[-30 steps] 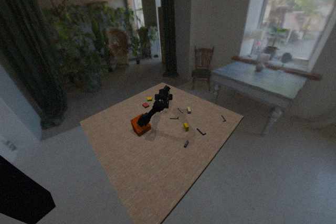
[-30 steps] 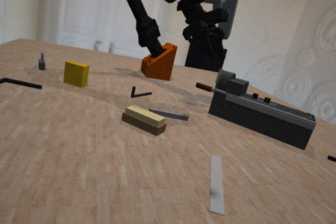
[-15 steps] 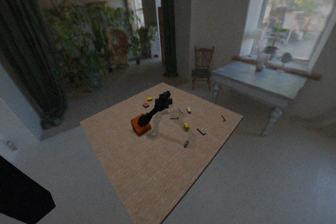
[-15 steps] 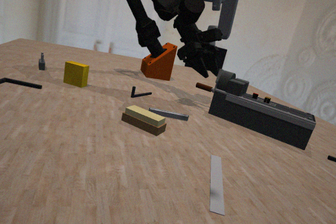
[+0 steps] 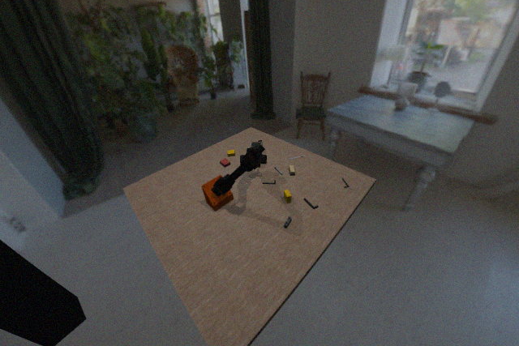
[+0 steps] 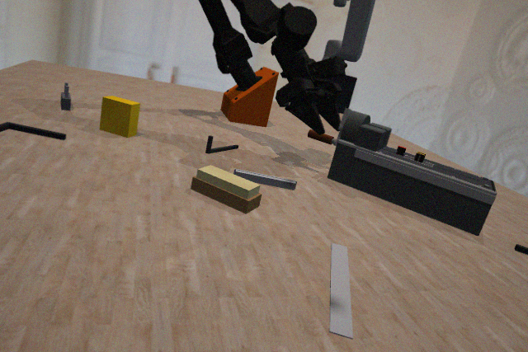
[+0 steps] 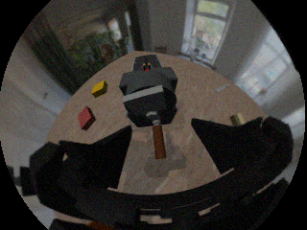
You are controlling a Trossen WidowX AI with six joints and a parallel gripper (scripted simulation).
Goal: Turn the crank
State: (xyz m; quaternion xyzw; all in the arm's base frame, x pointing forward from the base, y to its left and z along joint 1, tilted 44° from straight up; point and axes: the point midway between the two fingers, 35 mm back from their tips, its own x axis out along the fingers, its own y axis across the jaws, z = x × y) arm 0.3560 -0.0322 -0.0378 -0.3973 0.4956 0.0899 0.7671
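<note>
The brown crank handle lies 20 mm below my gripper tip, 20 mm behind it and 10 mm to the right of it. Round my gripper tip: red pointer: 100 mm ahead, 80 mm to the left; red block: 250 mm to the left, 80 mm behind, 70 mm below; grey bar: 160 mm to the right, 70 mm below, 70 mm ahead.
</note>
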